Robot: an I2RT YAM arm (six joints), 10 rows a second.
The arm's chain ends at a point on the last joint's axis. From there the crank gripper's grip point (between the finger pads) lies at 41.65 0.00 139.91 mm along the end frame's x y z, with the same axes.
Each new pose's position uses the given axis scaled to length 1; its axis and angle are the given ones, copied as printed.
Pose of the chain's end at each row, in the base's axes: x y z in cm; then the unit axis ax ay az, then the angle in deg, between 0 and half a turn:
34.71 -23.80 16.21 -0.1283 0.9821 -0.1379 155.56
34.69 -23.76 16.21 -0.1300 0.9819 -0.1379 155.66
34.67 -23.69 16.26 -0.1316 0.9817 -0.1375 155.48
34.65 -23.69 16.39 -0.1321 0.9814 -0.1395 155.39
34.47 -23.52 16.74 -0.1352 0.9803 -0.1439 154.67
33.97 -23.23 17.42 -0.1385 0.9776 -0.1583 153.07
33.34 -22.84 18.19 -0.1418 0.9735 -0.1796 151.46
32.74 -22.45 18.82 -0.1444 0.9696 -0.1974 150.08
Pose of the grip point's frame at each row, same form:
37.21 -27.92 2.43 -0.1283 0.9821 -0.1379 155.56
37.17 -27.88 2.43 -0.1300 0.9819 -0.1379 155.66
37.20 -27.80 2.48 -0.1316 0.9817 -0.1375 155.48
37.21 -27.85 2.63 -0.1321 0.9814 -0.1395 155.39
37.24 -27.78 3.05 -0.1352 0.9803 -0.1439 154.67
37.18 -27.81 3.94 -0.1385 0.9776 -0.1583 153.07
37.01 -27.92 5.01 -0.1418 0.9735 -0.1796 151.46
36.80 -27.94 5.92 -0.1444 0.9696 -0.1974 150.08

